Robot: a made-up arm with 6 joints.
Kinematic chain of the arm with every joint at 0, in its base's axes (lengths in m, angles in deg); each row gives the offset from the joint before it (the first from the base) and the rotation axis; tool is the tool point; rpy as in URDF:
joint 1: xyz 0 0 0.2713 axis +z
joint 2: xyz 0 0 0 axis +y
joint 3: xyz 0.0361 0 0.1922 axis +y
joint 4: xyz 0.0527 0 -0.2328 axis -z
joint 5: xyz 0 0 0 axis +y
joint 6: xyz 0.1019 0 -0.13 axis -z
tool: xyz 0 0 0 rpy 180 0 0
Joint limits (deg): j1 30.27..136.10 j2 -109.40..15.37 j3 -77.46..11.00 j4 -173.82..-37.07 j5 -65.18..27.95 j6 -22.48..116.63
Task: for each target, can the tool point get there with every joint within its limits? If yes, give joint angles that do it. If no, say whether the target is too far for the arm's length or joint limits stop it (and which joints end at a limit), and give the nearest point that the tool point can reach.
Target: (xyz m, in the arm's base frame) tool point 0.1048 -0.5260 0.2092
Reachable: no: joint limits stop it (at a limit: joint 2, joint 3, joint 4, joint 5) | nearest point 0.0797 -0.4001 0.4134 | short by 0.241 m
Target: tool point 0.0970 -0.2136 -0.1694
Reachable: no: joint limits stop it (at a limit: joint 1, joint 2, joint 3) | nearest point 0.0207 -0.0626 0.0786 | short by 0.300 m
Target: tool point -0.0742 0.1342 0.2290
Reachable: yes | joints 80.10 -68.87 -3.62 -137.58 -21.59 85.29
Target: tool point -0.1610 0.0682 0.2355
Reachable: yes | joints 87.21 1.27 2.67 -95.97 -54.53 51.56
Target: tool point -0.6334 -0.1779 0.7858
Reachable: no: too far | nearest point -0.3611 -0.1275 0.5752 | short by 0.348 m
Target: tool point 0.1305 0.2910 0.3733
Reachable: yes | joints 50.14 -29.48 -36.18 -74.35 5.23 64.70
